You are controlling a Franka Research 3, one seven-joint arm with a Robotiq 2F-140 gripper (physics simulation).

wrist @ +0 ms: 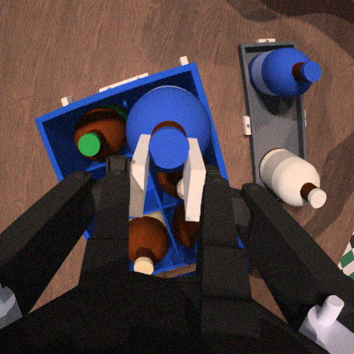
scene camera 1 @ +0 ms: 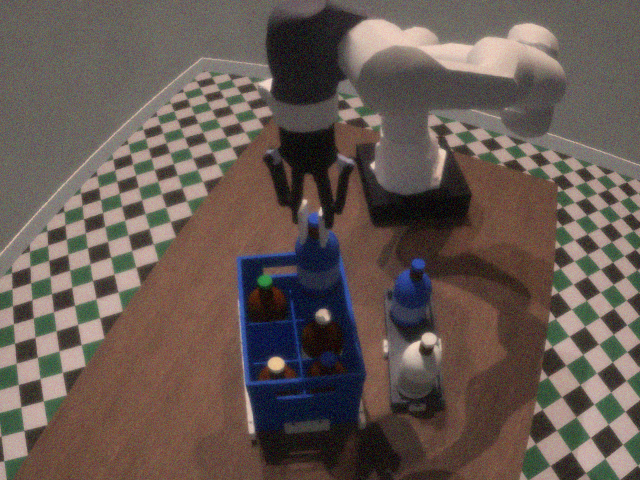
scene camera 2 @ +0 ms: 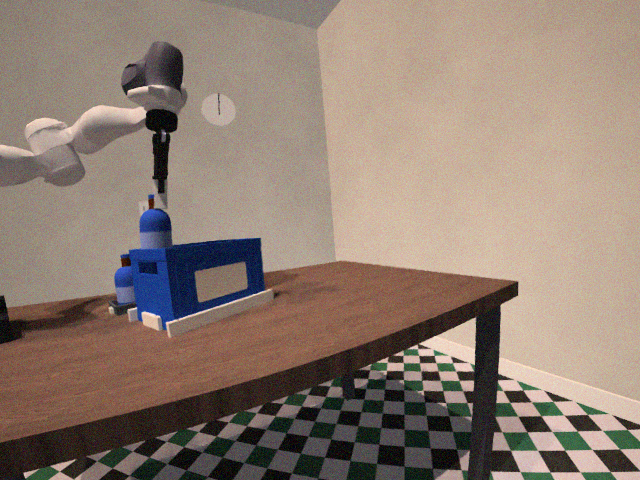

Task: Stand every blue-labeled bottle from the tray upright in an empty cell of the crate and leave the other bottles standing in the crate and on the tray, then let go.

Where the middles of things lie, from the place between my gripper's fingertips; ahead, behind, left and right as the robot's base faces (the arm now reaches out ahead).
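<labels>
I see the white-capped bottle (scene camera 1: 320, 335), and my gripper is 50 mm to the right of it, 60 mm short of it and 180 mm above it. The green-capped bottle (scene camera 1: 266, 303) stands 40 mm ahead of my hand, 80 mm to the right of it and 180 mm below it. Then there is the white bottle (scene camera 1: 421, 362), which is 20 mm ahead of my hand, 230 mm to the left of it and 190 mm below it. Going by their middles, the white bottle is the farthest from my gripper of the things named here.
</labels>
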